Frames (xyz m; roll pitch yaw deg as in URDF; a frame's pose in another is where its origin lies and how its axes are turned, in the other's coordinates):
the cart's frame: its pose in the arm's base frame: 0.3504 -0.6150 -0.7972 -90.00 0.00 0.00
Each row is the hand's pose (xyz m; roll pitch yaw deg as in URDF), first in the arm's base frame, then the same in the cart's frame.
Working: the arm's base frame: its pose in the cart's frame: -0.3504 -0.7972 0.6150 90.00 0.00 0.00

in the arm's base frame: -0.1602 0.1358 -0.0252 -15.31 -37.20 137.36
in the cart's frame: -0.5106 -0.7720 0.7508 -134.42 -32.65 -134.10
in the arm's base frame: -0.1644 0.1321 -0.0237 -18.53 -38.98 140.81
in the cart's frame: -0.5148 -0.7735 0.7471 -135.68 -29.42 -133.77
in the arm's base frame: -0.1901 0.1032 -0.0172 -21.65 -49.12 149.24
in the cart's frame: -0.5405 -0.7800 0.7182 -135.88 -19.56 -126.64
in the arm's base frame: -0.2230 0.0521 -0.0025 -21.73 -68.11 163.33
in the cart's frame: -0.5734 -0.7947 0.6671 -127.26 -6.14 -111.05
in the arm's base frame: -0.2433 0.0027 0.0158 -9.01 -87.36 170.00
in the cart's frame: -0.5937 -0.8130 0.6177 -109.00 -0.46 -92.60
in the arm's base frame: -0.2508 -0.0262 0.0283 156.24 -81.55 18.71
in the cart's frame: -0.6012 -0.8255 0.5888 -95.24 -2.70 -81.99
